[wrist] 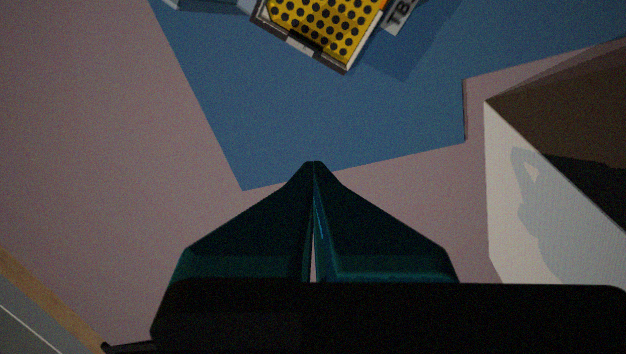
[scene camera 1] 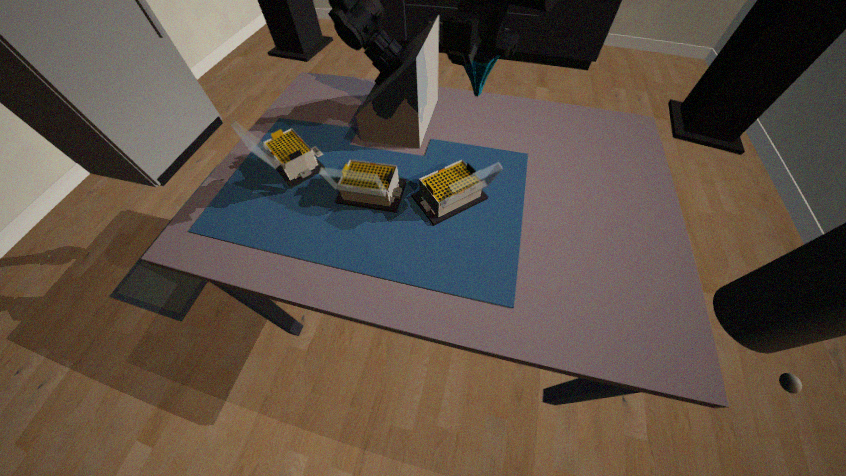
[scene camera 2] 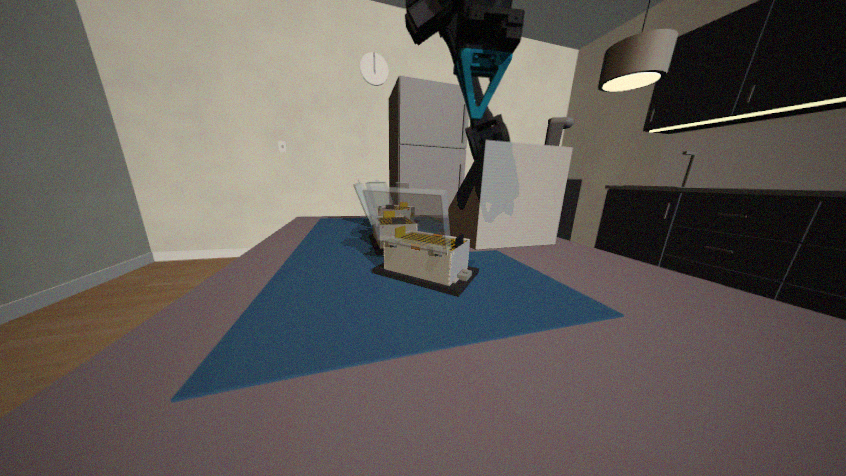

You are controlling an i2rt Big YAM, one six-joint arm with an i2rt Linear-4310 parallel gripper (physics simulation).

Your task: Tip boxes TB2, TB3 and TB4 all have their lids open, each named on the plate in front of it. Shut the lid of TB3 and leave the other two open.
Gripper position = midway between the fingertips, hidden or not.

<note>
I see my gripper (scene camera 2: 475, 119) and a blue mat (wrist: 271, 107).
My gripper also shows in the wrist view (wrist: 313, 175).
</note>
